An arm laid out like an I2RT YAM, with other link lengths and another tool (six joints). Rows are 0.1 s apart.
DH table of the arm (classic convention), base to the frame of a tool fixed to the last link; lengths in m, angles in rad. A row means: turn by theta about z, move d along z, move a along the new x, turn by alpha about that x. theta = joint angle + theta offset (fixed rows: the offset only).
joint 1: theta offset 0  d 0.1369  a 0.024  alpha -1.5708
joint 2: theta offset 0  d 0  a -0.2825  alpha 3.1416
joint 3: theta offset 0.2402  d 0  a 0.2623  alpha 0
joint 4: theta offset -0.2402  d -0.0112  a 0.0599  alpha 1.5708
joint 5: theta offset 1.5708  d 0.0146  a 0  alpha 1.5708
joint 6: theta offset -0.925  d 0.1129  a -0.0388  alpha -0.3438
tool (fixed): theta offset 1.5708  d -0.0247  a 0  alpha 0
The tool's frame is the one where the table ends.
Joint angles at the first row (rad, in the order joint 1, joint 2, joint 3, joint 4, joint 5, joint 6):
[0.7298 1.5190 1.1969 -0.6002 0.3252 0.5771]
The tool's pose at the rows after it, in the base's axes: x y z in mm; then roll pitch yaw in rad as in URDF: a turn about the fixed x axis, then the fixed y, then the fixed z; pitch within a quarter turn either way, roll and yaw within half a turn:
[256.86, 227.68, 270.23, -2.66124, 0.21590, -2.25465]
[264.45, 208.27, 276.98, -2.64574, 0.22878, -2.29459]
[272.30, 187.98, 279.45, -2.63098, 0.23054, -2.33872]
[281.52, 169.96, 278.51, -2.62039, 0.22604, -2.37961]
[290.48, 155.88, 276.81, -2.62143, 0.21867, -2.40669]
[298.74, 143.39, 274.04, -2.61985, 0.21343, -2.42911]
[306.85, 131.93, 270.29, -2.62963, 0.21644, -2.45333]
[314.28, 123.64, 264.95, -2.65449, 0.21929, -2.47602]
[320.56, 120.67, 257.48, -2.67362, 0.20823, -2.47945]
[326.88, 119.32, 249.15, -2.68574, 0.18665, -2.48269]
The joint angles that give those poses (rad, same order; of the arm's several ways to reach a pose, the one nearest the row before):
[0.6658 1.4818 1.1957 -0.6128 0.3184 0.5593]
[0.6067 1.4490 1.1870 -0.6145 0.3175 0.5386]
[0.5432 1.4249 1.1739 -0.6133 0.3175 0.5166]
[0.4812 1.4176 1.1643 -0.6056 0.3138 0.4940]
[0.4261 1.4235 1.1644 -0.6003 0.2963 0.4708]
[0.3779 1.4315 1.1615 -0.5875 0.2820 0.4486]
[0.3304 1.4416 1.1552 -0.5679 0.2578 0.4355]
[0.2908 1.4593 1.1506 -0.5514 0.2253 0.4341]
[0.2708 1.4872 1.1512 -0.5398 0.2019 0.4268]
[0.2601 1.5215 1.1581 -0.5357 0.1936 0.4207]

